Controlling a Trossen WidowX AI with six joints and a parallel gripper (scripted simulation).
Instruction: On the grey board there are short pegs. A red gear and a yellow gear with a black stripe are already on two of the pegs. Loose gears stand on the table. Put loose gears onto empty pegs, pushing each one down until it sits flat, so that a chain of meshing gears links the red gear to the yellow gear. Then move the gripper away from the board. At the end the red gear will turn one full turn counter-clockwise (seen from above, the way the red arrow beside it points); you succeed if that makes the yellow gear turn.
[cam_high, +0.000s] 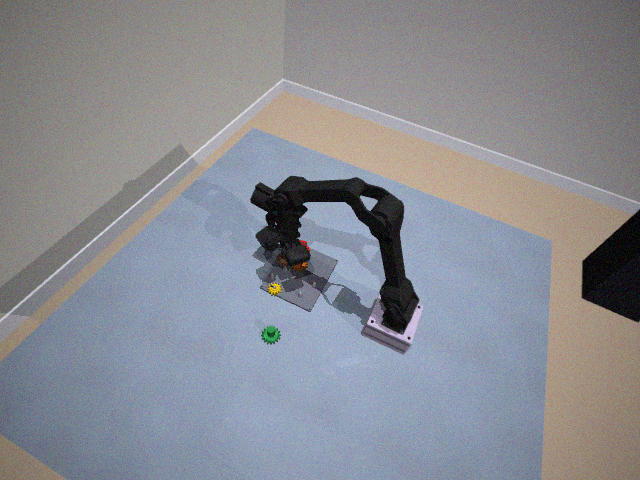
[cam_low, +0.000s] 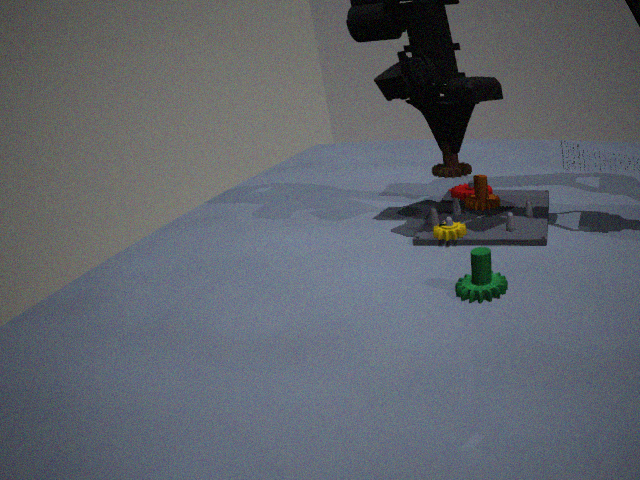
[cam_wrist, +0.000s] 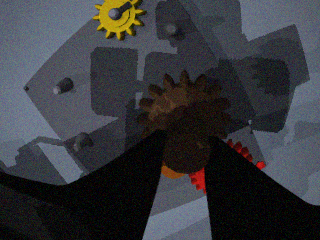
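Now: the orange gear 70 mm below my gripper tip, 40 mm to the right of it and 30 mm behind it. From my gripper tip the other things lie so: yellow gear: 80 mm to the left, 70 mm below, 10 mm behind; then red gear: 90 mm to the right, 70 mm below; then green gear: 210 mm to the left, 80 mm behind, 70 mm below.
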